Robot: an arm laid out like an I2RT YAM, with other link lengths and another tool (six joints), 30 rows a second.
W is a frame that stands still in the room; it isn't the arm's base.
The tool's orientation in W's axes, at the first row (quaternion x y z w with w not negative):
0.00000 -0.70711 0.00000 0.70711
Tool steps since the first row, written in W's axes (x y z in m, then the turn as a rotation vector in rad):
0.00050 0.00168 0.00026 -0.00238 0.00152 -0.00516
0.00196 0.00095 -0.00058 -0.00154 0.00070 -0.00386
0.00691 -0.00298 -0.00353 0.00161 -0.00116 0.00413
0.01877 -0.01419 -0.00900 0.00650 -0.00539 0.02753
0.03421 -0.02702 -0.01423 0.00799 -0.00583 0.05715
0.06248 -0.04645 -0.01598 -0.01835 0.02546 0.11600
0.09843 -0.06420 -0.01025 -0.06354 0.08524 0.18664
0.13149 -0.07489 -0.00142 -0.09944 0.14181 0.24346
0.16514 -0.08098 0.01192 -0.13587 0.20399 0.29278
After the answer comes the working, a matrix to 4 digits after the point.
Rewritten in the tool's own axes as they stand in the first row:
0.00026 0.00168 -0.00050 -0.00516 0.00152 0.00238
-0.00058 0.00095 -0.00196 -0.00386 0.00070 0.00154
-0.00353 -0.00298 -0.00691 0.00413 -0.00116 -0.00161
-0.00900 -0.01419 -0.01877 0.02753 -0.00539 -0.00650
-0.01423 -0.02702 -0.03421 0.05715 -0.00583 -0.00799
-0.01598 -0.04645 -0.06248 0.11600 0.02546 0.01835
-0.01025 -0.06420 -0.09843 0.18664 0.08524 0.06354
-0.00142 -0.07489 -0.13149 0.24346 0.14181 0.09944
0.01192 -0.08098 -0.16514 0.29278 0.20399 0.13587

The tool's axes in the first row as the columns of a matrix, in W's axes (rounded; the answer above uses it unrounded):
0.0000 0.0000 -1.0000
0.0000 1.0000 0.0000
1.0000 0.0000 0.0000

